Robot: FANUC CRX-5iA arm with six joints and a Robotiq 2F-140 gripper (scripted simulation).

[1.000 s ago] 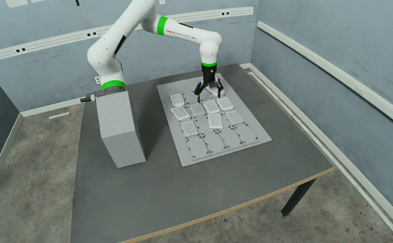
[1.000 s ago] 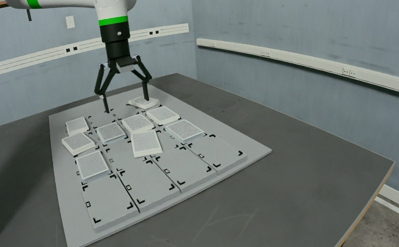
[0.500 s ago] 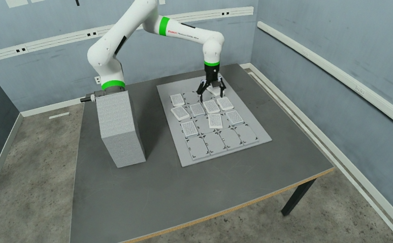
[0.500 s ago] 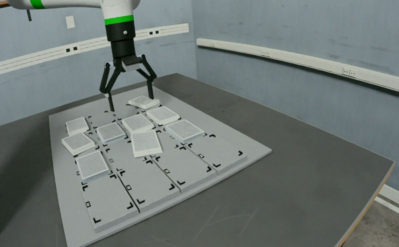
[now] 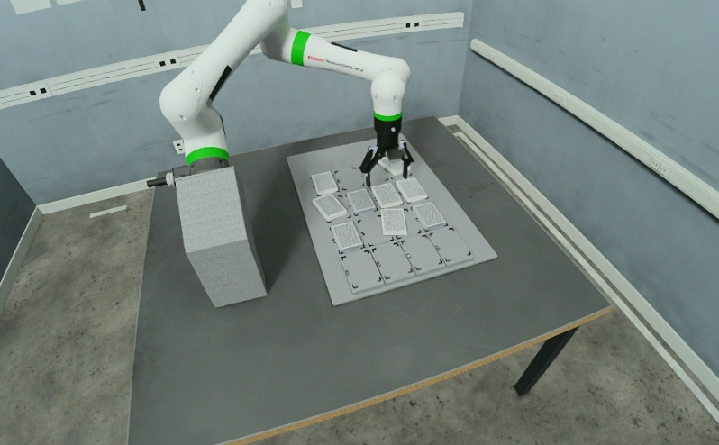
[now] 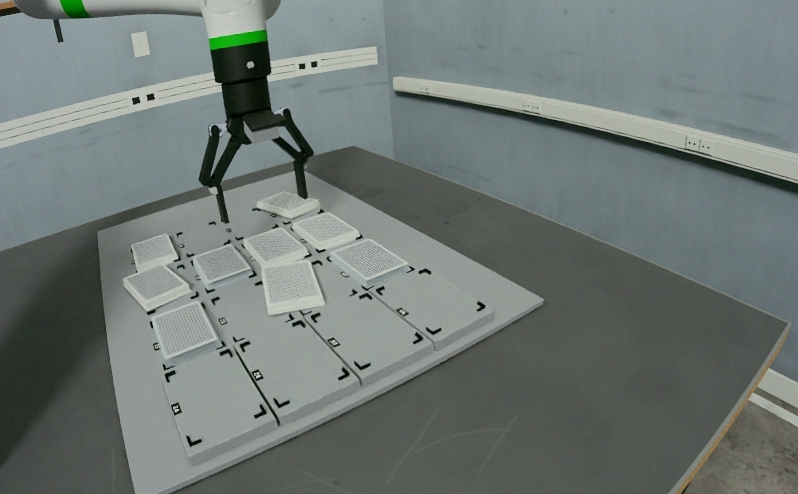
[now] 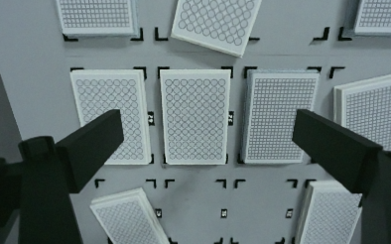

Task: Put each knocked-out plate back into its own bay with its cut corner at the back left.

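Now: hand 14 cm to the left of the bay label, 11 cm above it and 7 cm short of it. The rest, counted from my hand: 384-well plate: 21 cm behind, 13 cm to the right, 10 cm below; then label 22: 14 cm behind, 11 cm below, 3 cm to the left.
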